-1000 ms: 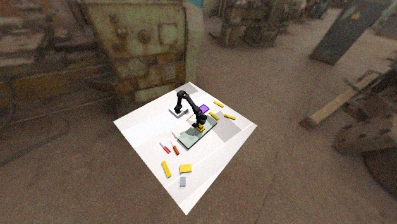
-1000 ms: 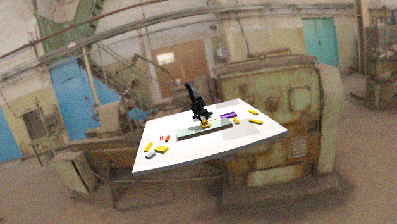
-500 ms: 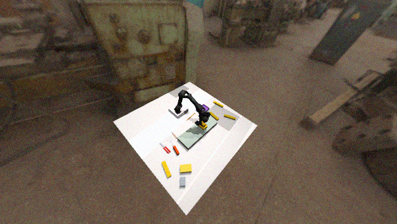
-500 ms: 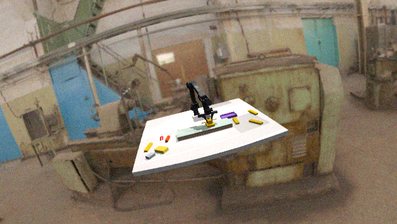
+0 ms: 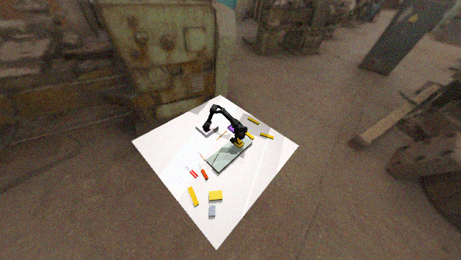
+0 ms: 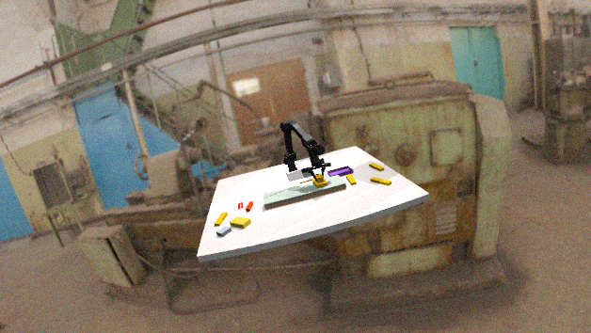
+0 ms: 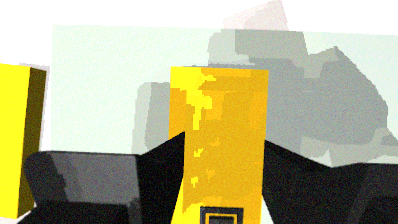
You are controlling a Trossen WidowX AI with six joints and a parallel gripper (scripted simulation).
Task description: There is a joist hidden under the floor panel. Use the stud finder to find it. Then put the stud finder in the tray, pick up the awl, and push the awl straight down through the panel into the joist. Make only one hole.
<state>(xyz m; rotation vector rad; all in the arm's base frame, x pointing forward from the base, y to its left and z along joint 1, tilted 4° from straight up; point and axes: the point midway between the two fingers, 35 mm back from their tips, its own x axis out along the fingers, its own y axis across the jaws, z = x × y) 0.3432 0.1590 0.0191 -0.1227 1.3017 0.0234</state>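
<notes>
Now: the flat purple tray 220 mm behind my gripper tip, 170 mm to the left of it and 50 mm below it. Round my gripper tip: awl: 380 mm to the right, 150 mm behind, 60 mm below; then thin pencil-like stick: 220 mm behind, 60 mm below, 40 mm to the right; then yellow stud finder: 20 mm behind, 20 mm above.
</notes>
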